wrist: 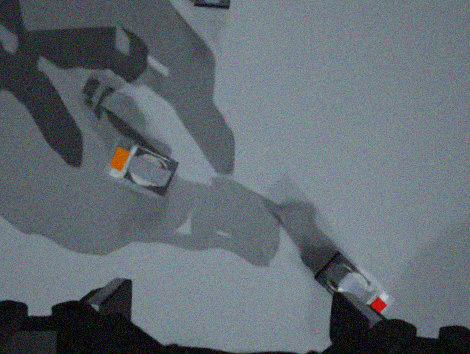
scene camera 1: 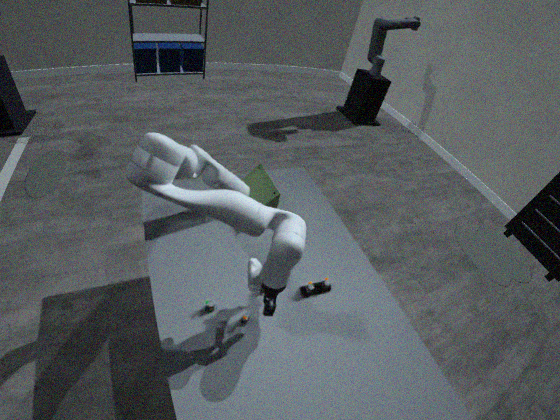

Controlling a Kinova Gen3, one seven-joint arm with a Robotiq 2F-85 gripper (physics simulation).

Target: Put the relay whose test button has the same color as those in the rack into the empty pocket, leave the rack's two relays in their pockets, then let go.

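Frame: origin at the arm's base, x ahead, y left, z up, level; millimetres.
Seen in the pictures: gripper, fingertip midpoint: (wrist: 231,309) (scene camera 1: 266,299).
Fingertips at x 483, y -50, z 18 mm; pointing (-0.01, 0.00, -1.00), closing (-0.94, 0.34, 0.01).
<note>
Pixels of each thing's top centre, then the offset from my fingertips to it.
- loose relay with an orange test button, middle of its top: (wrist: 134,166) (scene camera 1: 245,315) dx +27, dy -72, dz -19 mm
- black rack, middle of its top: (scene camera 1: 317,286) dx -17, dy +201, dz -40 mm
- red-button relay, middle of its top: (wrist: 365,298) dx -63, dy +22, dz -19 mm
- green-button relay, middle of its top: (scene camera 1: 209,302) dx -38, dy -168, dz -19 mm
A loose relay with an orange test button (scene camera 1: 244,320) (wrist: 151,171) lies on the grey surface, left of my gripper in scene camera 1 and upper left of the fingers in the wrist view. The black rack (scene camera 1: 320,289), right of my gripper, holds two relays with orange buttons; its empty pocket is too small to make out. A red-button relay (wrist: 346,277) lies beside the right fingertip in the wrist view. A green-button relay (scene camera 1: 209,308) lies farther left in scene camera 1. My gripper (scene camera 1: 268,314) (wrist: 231,309) is open and empty, above the surface.
A green slanted block (scene camera 1: 262,186) stands behind the arm. A shelf unit (scene camera 1: 170,74) with blue bins stands at the back. Another arm on a black pedestal (scene camera 1: 367,95) is at the back right, and a black slatted object (scene camera 1: 542,225) at the right edge. Arm shadows cross the relays' area.
</note>
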